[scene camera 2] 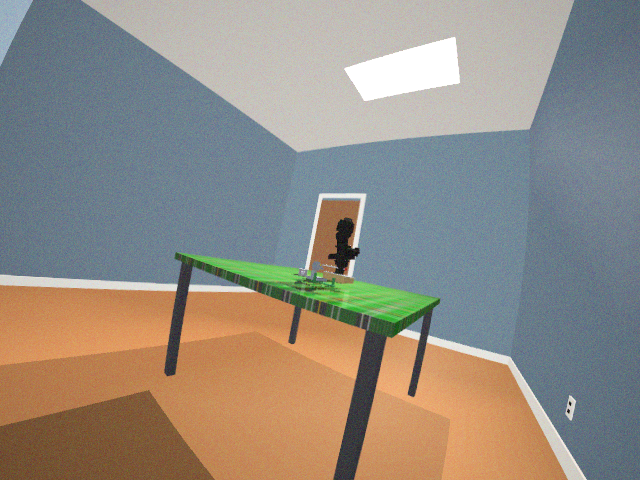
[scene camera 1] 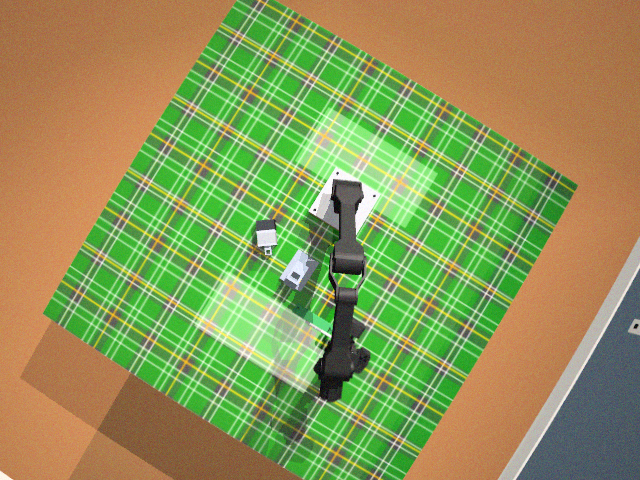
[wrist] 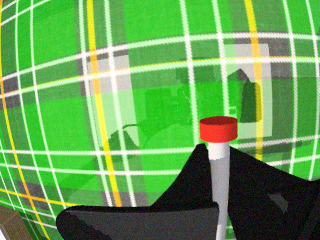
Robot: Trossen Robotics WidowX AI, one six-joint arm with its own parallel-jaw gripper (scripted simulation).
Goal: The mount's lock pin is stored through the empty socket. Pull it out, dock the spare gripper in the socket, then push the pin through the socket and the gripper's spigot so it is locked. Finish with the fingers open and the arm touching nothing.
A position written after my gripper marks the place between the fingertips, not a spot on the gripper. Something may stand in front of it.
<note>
My gripper (scene camera 1: 342, 341) holds a lock pin. Further things: a socket (scene camera 1: 301, 267).
My gripper is seen too in the wrist view (wrist: 208, 151).
</note>
